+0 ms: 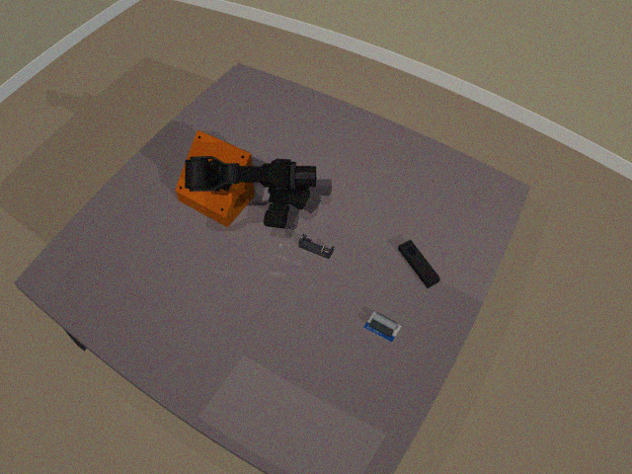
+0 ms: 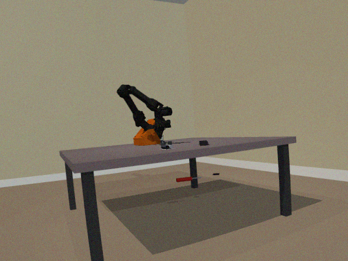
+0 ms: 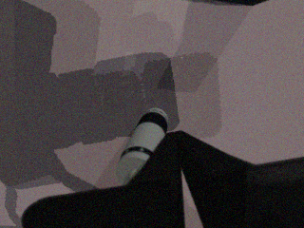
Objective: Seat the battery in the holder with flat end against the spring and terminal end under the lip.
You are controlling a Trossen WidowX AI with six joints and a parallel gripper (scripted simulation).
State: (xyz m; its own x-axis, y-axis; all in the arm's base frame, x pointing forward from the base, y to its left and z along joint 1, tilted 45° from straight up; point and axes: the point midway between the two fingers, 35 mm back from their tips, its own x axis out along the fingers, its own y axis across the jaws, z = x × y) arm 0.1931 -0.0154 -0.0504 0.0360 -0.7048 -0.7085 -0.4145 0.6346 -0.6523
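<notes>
Right now the battery is 1 cm to the left of my gripper tip, 1 cm below it and 1 cm behind it. From my gripper tip the other things lie so: red tool (42 cm ahead, 23 cm below); black remote-like bar (42 cm ahead, 11 cm to the left, 3 cm below); white box (43 cm ahead, 13 cm to the right, 3 cm below).
</notes>
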